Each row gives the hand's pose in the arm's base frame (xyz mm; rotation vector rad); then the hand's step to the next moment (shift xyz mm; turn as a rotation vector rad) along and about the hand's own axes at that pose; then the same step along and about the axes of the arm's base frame.
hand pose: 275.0 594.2 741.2 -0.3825 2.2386 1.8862
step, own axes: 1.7 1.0 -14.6 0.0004 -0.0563 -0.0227
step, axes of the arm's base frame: -1.6 -14.3 2.9 0.0178 -0.0313 -0.0489
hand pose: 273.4 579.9 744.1 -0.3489 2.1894 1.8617
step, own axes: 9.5 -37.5 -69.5 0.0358 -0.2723 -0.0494
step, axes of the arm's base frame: 1.5 -74.7 -27.2 0.0564 -0.0923 -0.2572
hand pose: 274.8 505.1 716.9 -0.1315 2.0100 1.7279
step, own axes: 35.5 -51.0 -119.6 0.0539 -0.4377 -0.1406
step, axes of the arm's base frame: -47.2 -115.6 -50.8 0.0758 -0.2074 -0.4068
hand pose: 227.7 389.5 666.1 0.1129 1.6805 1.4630
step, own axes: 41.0 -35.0 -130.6 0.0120 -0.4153 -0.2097
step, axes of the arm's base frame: -93.7 -85.7 -62.0 0.0463 -0.2772 -0.3709
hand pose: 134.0 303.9 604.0 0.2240 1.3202 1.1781
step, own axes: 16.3 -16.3 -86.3 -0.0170 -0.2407 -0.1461
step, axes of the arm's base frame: -65.6 -35.5 -49.2 0.0112 -0.1904 -0.2079
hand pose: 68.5 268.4 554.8 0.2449 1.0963 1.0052
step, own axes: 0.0 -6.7 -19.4 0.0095 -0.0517 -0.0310
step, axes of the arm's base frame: -12.3 -9.4 -13.4 0.0039 -0.0306 -0.0527
